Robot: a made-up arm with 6 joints. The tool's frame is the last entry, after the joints. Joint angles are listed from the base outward. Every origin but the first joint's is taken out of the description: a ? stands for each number. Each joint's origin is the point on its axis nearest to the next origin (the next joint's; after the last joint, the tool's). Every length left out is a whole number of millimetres.
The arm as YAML. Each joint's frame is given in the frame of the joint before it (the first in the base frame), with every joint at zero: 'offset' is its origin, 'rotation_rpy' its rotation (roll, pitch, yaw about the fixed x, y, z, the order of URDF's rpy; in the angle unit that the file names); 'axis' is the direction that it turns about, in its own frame. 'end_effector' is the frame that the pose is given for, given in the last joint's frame.
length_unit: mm
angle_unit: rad
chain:
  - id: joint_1
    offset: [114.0, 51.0, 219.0]
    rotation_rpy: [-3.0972, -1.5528, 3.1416]
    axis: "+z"
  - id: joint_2
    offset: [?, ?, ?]
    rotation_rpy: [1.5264, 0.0, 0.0]
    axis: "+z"
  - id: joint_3
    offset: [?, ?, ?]
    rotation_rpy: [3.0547, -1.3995, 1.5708]
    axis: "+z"
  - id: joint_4
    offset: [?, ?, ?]
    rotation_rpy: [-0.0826, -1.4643, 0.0]
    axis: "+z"
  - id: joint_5
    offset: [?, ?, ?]
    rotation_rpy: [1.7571, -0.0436, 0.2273]
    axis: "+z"
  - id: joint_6
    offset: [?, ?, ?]
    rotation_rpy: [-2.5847, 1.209, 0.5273]
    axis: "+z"
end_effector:
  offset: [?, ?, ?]
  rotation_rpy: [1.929, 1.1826, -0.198]
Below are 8 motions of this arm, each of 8 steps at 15 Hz.
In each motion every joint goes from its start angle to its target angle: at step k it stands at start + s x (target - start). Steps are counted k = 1, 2, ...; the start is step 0. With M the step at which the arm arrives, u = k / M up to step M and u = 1 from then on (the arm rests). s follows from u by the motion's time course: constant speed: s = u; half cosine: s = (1 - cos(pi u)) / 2; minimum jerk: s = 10 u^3 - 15 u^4 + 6 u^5.
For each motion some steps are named. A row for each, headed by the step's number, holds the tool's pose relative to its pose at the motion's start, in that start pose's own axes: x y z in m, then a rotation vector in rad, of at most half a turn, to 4 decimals.
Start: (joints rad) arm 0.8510 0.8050 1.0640 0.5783 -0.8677 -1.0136
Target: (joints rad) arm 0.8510 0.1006 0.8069 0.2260 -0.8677 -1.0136
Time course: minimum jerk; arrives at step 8
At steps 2, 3, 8:
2: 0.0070 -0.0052 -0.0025 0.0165 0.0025 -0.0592
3: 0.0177 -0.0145 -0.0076 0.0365 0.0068 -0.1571
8: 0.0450 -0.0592 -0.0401 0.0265 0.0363 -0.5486

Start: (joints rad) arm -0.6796 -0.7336 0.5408 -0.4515 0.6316 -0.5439
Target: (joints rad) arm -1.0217 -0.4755 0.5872 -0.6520 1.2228 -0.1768
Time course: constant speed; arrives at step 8
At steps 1, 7, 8:
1: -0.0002 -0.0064 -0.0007 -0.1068 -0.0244 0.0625
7: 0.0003 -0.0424 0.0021 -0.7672 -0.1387 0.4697
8: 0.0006 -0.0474 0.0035 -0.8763 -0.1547 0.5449

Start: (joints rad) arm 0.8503 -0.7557 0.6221 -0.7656 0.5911 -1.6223
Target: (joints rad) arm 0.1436 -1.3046 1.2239 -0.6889 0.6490 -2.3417
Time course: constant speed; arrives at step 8
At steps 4, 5, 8:
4: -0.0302 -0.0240 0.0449 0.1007 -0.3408 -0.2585
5: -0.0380 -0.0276 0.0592 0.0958 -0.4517 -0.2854
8: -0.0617 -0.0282 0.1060 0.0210 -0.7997 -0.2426

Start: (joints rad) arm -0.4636 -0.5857 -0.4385 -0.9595 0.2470 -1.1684
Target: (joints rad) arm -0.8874 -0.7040 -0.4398 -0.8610 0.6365 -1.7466
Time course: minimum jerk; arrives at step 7
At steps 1, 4, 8:
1: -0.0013 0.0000 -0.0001 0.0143 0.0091 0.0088
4: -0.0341 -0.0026 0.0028 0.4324 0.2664 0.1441
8: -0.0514 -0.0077 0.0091 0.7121 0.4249 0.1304

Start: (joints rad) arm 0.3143 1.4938 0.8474 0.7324 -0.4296 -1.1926
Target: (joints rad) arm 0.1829 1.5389 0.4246 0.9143 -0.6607 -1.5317
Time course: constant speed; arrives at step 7
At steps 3, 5, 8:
3: 0.0022 -0.0006 -0.0009 -0.0871 -0.0732 -0.1718
5: 0.0037 -0.0004 -0.0012 -0.1504 -0.1470 -0.2751
8: 0.0051 0.0002 -0.0014 -0.2179 -0.2391 -0.3664

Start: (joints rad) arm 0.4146 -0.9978 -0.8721 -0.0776 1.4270 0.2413
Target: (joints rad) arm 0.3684 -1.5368 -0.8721 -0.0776 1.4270 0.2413
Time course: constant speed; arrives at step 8
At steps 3, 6, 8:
3: 0.0177 0.0235 -0.0009 0.1432 -0.1110 0.0928
6: 0.0330 0.0481 0.0034 0.2878 -0.2229 0.1825
8: 0.0415 0.0646 0.0092 0.3849 -0.2981 0.2406

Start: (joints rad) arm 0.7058 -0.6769 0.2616 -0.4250 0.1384 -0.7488
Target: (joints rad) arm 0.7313 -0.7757 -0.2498 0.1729 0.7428 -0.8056
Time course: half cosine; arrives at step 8
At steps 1, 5, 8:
1: -0.0003 -0.0005 -0.0001 0.0004 0.0260 0.0265
5: -0.0037 -0.0073 -0.0028 0.0943 0.4910 0.3986
8: -0.0047 -0.0099 -0.0043 0.1909 0.7115 0.5095

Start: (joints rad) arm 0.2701 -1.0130 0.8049 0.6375 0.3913 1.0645
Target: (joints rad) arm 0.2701 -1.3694 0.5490 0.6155 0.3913 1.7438
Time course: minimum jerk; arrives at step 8
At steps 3, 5, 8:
3: 0.0004 0.0032 -0.0165 -0.1623 0.1402 0.0519
5: -0.0014 0.0077 -0.0395 -0.4489 0.3290 0.1724
8: -0.0030 0.0101 -0.0510 -0.6365 0.4148 0.2632

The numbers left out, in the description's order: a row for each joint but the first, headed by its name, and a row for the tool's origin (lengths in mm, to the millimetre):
joint_2: 43.0 75.0 0.0
joint_3: -17.0 128.0 0.0
joint_4: -11.0 57.0 0.0
joint_5: -26.0 -37.0 0.0
joint_6: 7.0 -33.0 0.0
tool: 38.0 4.0 0.0

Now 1 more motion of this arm.
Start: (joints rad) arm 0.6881 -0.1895 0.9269 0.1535 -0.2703 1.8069
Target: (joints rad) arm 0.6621 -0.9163 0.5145 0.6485 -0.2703 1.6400
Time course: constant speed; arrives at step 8
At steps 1, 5, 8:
1: 0.0057 0.0044 -0.0017 -0.0758 -0.0173 0.1098
5: 0.0256 0.0264 -0.0065 -0.3644 -0.1029 0.5751
8: 0.0367 0.0475 -0.0083 -0.5681 -0.1777 0.9453

